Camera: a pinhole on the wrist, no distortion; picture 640 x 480 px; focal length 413.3 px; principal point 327.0 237.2 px. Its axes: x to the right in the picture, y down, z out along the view. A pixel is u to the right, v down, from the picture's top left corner.
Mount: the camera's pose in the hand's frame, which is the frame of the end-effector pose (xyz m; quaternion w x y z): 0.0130 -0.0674 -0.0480 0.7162 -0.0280 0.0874 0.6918
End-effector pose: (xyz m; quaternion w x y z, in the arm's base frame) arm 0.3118 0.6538 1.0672 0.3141 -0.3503 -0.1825 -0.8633
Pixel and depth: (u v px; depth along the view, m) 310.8 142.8 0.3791
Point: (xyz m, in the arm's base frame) 0.3789 0.7887 1.3798
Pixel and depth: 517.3 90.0 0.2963
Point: 0.4078 0.6250 1.3299
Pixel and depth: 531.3 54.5 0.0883
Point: 0.2841 0.6525 1.1294
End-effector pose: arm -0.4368 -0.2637 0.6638 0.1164 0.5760 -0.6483 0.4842
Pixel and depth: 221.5 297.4 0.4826
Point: -0.1539 -0.5822 0.4760
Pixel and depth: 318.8 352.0 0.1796
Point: -0.3417 -0.3464 0.6013
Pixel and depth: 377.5 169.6 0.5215
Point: -0.3648 -0.7064 0.5034
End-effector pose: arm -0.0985 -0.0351 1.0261 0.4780 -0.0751 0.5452 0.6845
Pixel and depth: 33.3 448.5 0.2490
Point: 0.1966 0.0924 1.0472
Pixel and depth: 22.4 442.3 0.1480
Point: 0.0881 0.0277 1.0054
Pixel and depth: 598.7 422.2 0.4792
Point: -0.0982 0.2138 1.4954
